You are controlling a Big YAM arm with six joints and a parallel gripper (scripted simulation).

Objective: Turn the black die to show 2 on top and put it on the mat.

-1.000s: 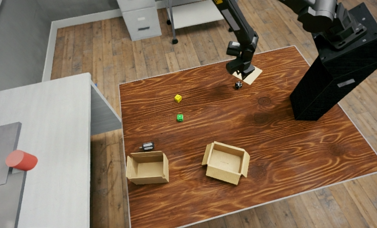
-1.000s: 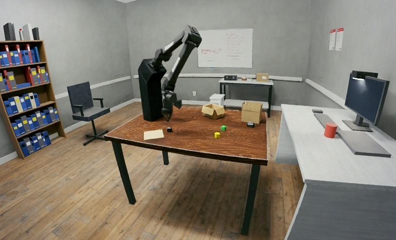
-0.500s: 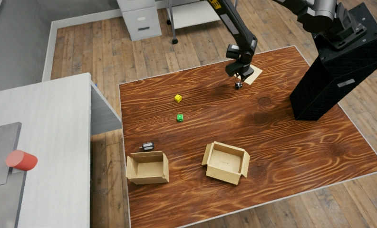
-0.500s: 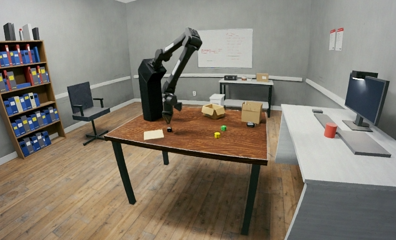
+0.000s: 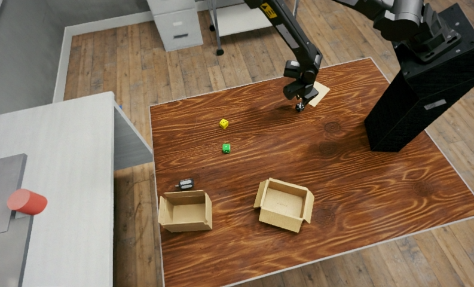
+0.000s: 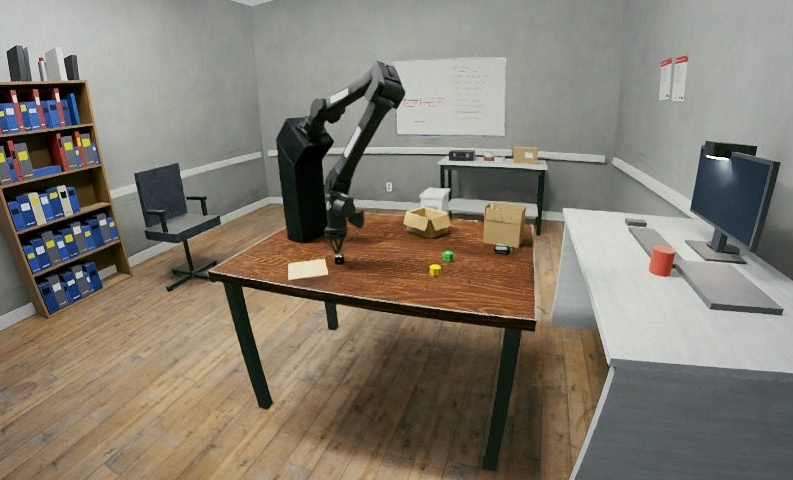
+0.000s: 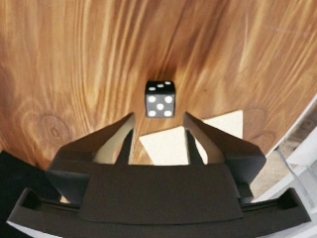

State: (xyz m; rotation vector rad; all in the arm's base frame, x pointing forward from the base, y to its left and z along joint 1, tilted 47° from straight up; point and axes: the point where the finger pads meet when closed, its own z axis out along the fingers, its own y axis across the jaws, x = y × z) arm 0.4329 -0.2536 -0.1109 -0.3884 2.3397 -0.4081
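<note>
Right now my hand is 40 mm above the black die. From my hand the other things lie so: yellow die: 370 mm ahead, 40 mm below, 30 mm to the right; mat: 90 mm behind, 80 mm to the right, 50 mm below; green die: 390 mm ahead, 100 mm to the left, 40 mm below.
</note>
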